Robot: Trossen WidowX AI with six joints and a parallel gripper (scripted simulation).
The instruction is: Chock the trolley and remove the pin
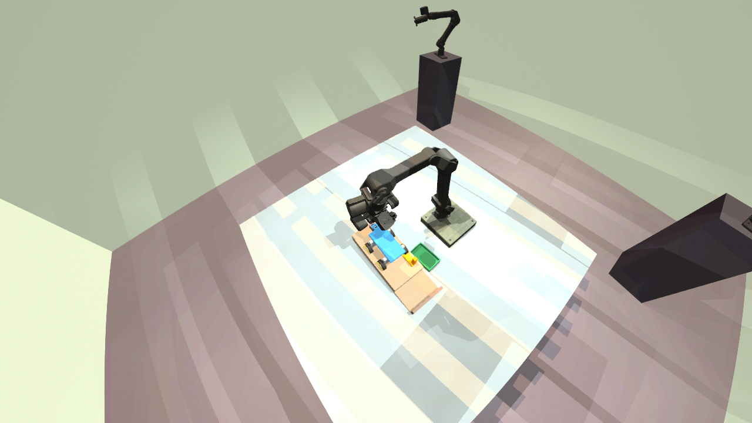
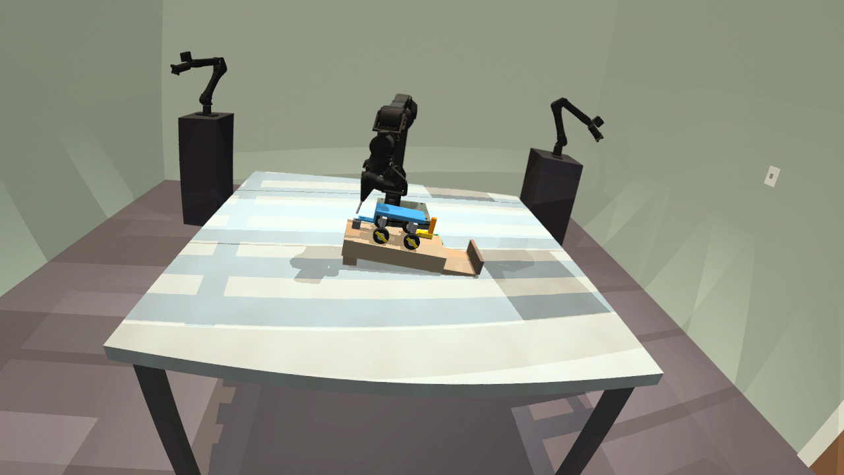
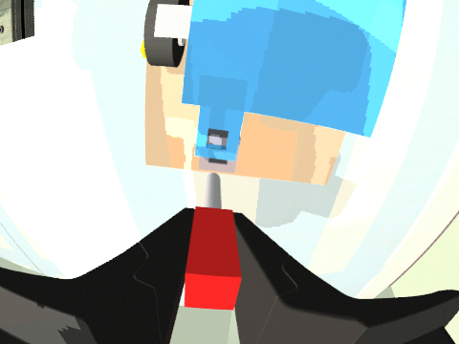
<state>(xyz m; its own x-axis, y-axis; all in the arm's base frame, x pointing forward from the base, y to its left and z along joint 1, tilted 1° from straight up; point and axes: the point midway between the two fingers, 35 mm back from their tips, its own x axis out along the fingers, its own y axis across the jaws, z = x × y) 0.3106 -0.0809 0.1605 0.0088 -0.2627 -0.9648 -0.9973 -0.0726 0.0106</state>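
My gripper tip is now 120 mm past the green tray, 200 mm to the right of it and 180 mm above it. The rest, counted from my gripper tip: red-headed stop pin right at my gripper tip; blue trolley 10 mm ahead, 110 mm to the left, 60 mm below; ramp 10 mm ahead, 100 mm to the left, 120 mm below.
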